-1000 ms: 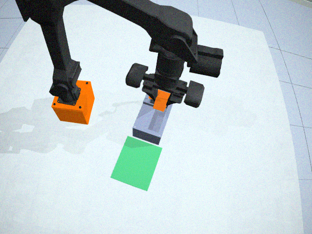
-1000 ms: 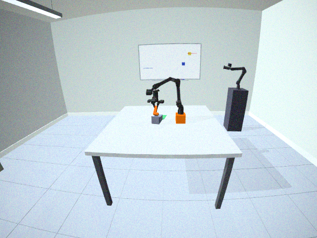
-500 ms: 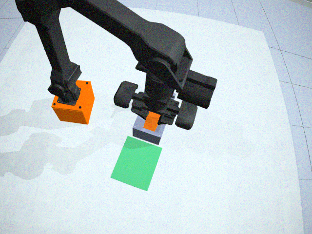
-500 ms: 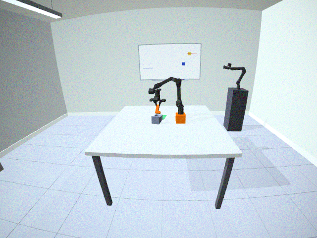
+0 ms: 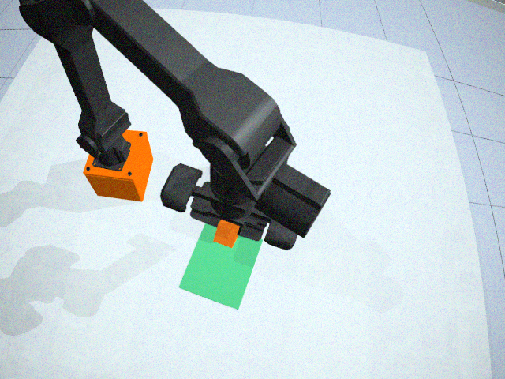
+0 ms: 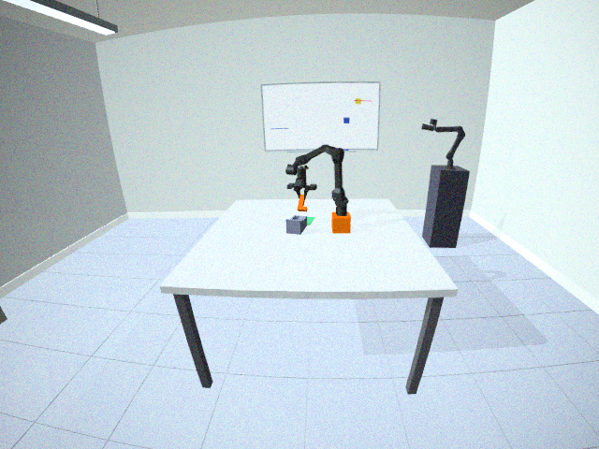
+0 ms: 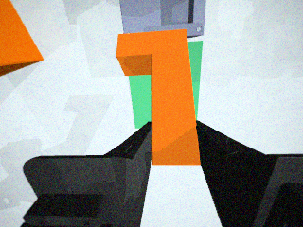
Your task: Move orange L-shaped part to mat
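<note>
The green mat is 170 mm below my gripper tip, 10 mm to the right of it and 10 mm behind it. From my gripper tip the other things lie so: orange l-shaped part (30 mm to the left, 30 mm below, 10 mm behind).
</note>
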